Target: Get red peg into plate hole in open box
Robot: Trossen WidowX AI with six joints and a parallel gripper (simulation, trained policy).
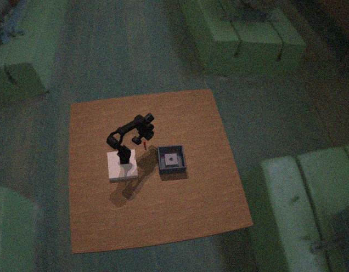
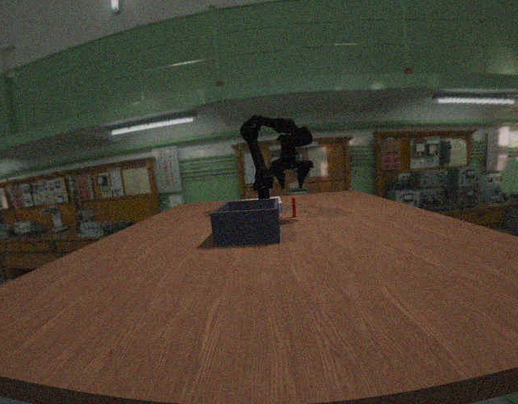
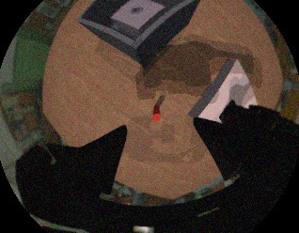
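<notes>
The red peg is 10 mm to the left of my gripper tip and 80 mm below it. Also, from my gripper tip: light grey plate 180 mm ahead, 150 mm to the right, 70 mm below; then dark blue box 180 mm ahead, 150 mm to the right, 90 mm below.
</notes>
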